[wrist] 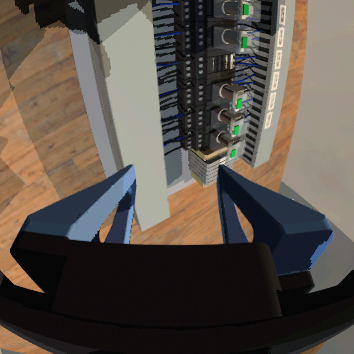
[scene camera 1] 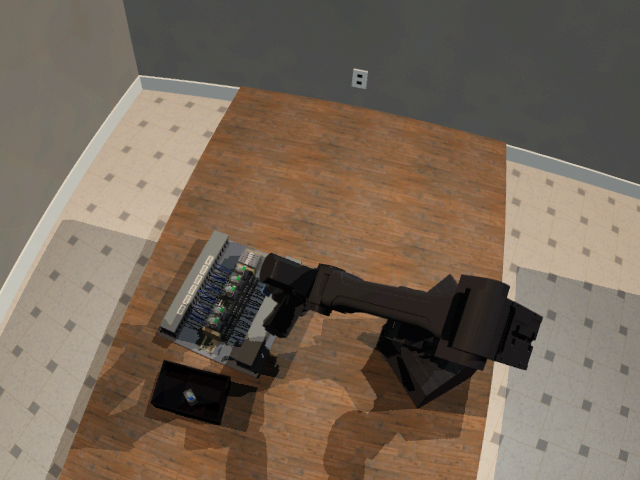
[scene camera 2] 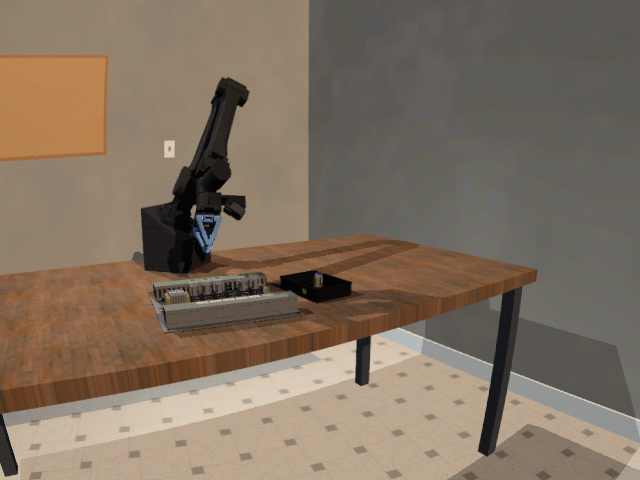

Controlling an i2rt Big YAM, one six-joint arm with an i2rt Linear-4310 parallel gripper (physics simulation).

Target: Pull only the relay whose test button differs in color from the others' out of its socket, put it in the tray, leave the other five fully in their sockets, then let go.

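Frame: origin at the arm's base, x ahead, y left, z up, level; millimetres.
Seen in the pictures: gripper, between the fingertips: (wrist: 175, 173) (scene camera 2: 207, 249); arm's base, origin of its link: (scene camera 2: 173, 220).
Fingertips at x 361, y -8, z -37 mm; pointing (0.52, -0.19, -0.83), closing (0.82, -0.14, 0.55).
Pixels of each thing's top centre, then the offset from my fingertips to it.
- relay with the blue test button, centre of its top: (scene camera 1: 189, 395) (scene camera 2: 318, 273) dx +121, dy +260, dz -72 mm
- black tray, centre of its top: (scene camera 1: 189, 390) (scene camera 2: 315, 279) dx +127, dy +245, dz -84 mm
- relay, centre of its top: (wrist: 244, 101) (scene camera 1: 229, 287) (scene camera 2: 217, 278) dx +112, dy -18, dz -50 mm
- socket, centre of its top: (wrist: 219, 76) (scene camera 1: 228, 300) (scene camera 2: 224, 292) dx +114, dy -3, dz -87 mm
- label-side duct, centre of its top: (wrist: 278, 78) (scene camera 2: 230, 300) (scene camera 1: 194, 279) dx +212, dy -28, dz -76 mm
- arm-side duct, centre of its top: (wrist: 137, 118) (scene camera 1: 269, 308) (scene camera 2: 209, 279) dx +12, dy -4, dz -76 mm
- ribbed terminal block, centre of its top: (wrist: 221, 168) (scene camera 2: 176, 291) (scene camera 1: 249, 258) dx +99, dy -120, dz -73 mm
The relay with the blue test button (scene camera 1: 190, 396) (scene camera 2: 318, 280) is inside the black tray (scene camera 1: 225, 400) (scene camera 2: 325, 295), away from the walls, and looks upright. Several relays with green buttons, such as one relay (scene camera 1: 230, 287) (wrist: 231, 91), sit in the socket row on the panel. They look seated. One socket (wrist: 220, 62) between them is empty. My gripper (scene camera 2: 207, 250) (wrist: 175, 173) is open with nothing between its blue fingers. It hangs in the air near the panel's arm-side edge, apart from the relays and the tray. In scene camera 1 the arm hides its fingertips.
Two grey wire ducts flank the sockets: the label-side duct (scene camera 1: 193, 281) (scene camera 2: 230, 308) (wrist: 274, 85) and the arm-side duct (wrist: 134, 100). A ribbed terminal block (scene camera 2: 176, 296) (wrist: 206, 167) stands at one row end. The tray is beside the panel's other end. The arm base (scene camera 2: 162, 240) stands behind the panel.
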